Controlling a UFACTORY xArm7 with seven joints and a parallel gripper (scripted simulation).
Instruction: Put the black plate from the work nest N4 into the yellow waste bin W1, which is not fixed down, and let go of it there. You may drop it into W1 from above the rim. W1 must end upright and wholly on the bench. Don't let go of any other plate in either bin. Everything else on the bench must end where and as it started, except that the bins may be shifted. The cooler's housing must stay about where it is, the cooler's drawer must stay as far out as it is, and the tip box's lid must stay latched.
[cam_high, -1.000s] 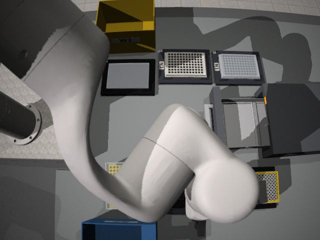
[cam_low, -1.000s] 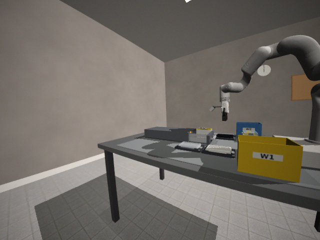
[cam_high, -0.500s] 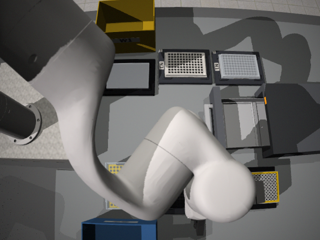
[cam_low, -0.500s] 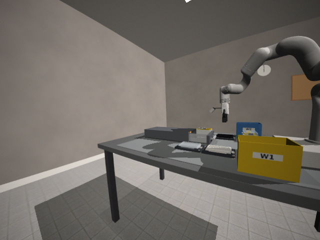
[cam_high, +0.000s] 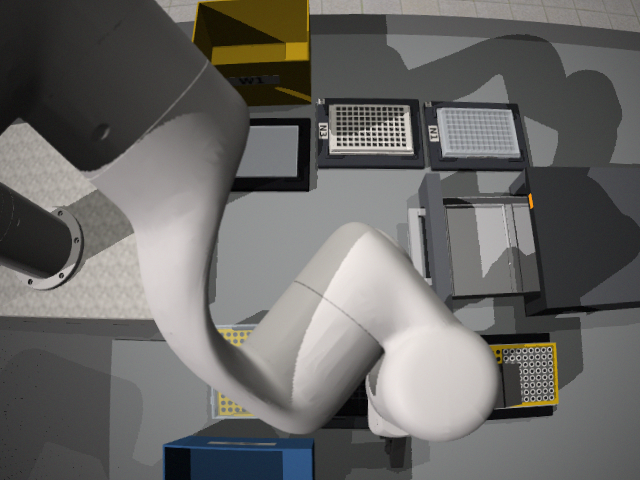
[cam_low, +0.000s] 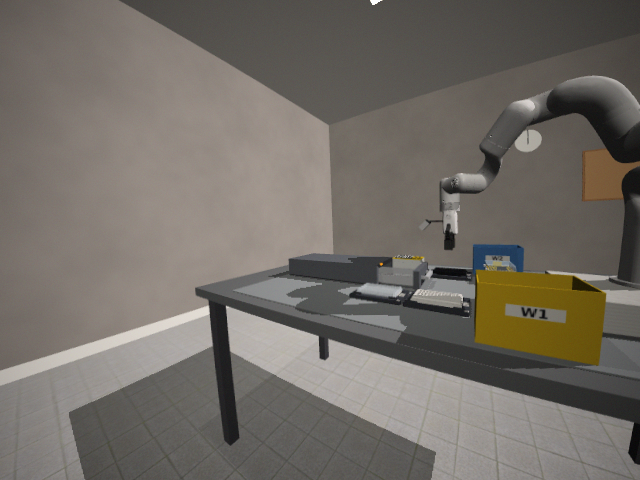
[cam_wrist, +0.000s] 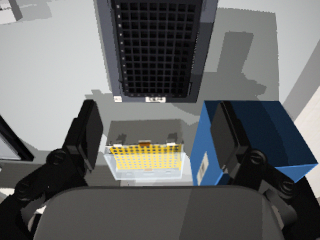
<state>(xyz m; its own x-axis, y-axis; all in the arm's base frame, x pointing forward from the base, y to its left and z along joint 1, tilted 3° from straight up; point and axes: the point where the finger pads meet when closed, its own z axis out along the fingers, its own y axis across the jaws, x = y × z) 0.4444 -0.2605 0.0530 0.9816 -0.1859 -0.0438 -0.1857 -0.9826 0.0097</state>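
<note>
The black plate is 110 mm below my hand. From my hand the other things lie so: work nest N4: 120 mm below; then blue bin: 200 mm behind, 110 mm to the right, 90 mm below; then yellow tip rack: 160 mm ahead, 70 mm below, 30 mm to the right.
</note>
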